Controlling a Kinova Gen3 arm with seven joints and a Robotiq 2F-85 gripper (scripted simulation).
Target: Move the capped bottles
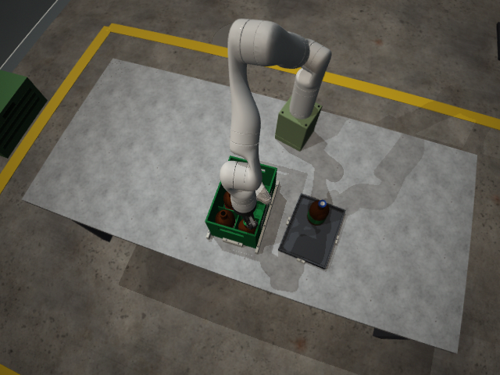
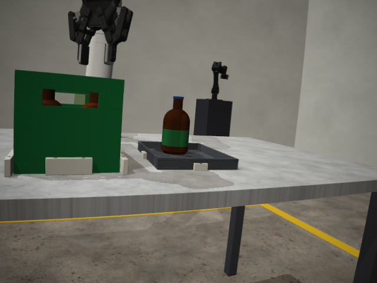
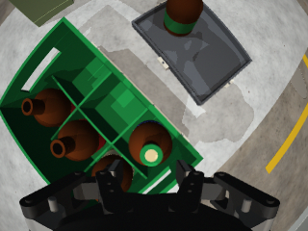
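Now: the crate 130 mm below my hand, 90 mm behind it and 40 mm to the right of it. Round my hand: tray 240 mm to the left, 200 mm below, 90 mm behind.
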